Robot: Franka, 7 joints.
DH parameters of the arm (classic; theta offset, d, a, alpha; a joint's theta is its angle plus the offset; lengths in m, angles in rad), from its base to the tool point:
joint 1: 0 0.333 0 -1.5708
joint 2: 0 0 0 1.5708
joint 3: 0 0.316 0.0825 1.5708
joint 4: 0 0 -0.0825 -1.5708
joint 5: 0 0.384 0 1.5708
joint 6: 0 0 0.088 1.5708
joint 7: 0 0.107 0 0
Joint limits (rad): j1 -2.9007..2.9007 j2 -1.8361..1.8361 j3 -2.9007..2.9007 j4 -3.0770..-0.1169 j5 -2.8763..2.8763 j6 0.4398..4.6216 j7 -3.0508..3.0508
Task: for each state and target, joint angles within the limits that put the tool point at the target. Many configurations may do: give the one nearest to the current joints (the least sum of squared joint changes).
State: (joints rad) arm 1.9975 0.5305 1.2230 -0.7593 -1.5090 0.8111 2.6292
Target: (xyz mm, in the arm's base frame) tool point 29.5 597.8 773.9
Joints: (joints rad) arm 1.3957 0.6411 0.9996 -0.4674 -1.6372 0.9503 2.6292
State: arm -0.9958 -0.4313 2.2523 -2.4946 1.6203 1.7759 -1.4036
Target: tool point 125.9 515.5 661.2
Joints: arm -1.0643 0.2127 2.2988 -1.9265 1.7163 1.6733 -1.4036
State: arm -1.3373 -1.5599 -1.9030 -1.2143 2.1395 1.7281 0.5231
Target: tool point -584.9 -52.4 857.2
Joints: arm -0.8516 -0.8451 -1.3977 -1.2171 2.1121 1.7323 0.5231
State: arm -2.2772 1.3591 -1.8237 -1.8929 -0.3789 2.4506 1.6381
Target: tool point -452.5 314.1 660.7
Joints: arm -2.3982 1.2439 -2.0372 -1.9068 -0.3798 2.4349 1.6381
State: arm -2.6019 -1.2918 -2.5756 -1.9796 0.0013 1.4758 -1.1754
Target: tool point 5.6 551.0 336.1
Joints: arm -2.6239 -0.8037 -1.9880 -1.7366 0.1504 1.3207 -1.1754
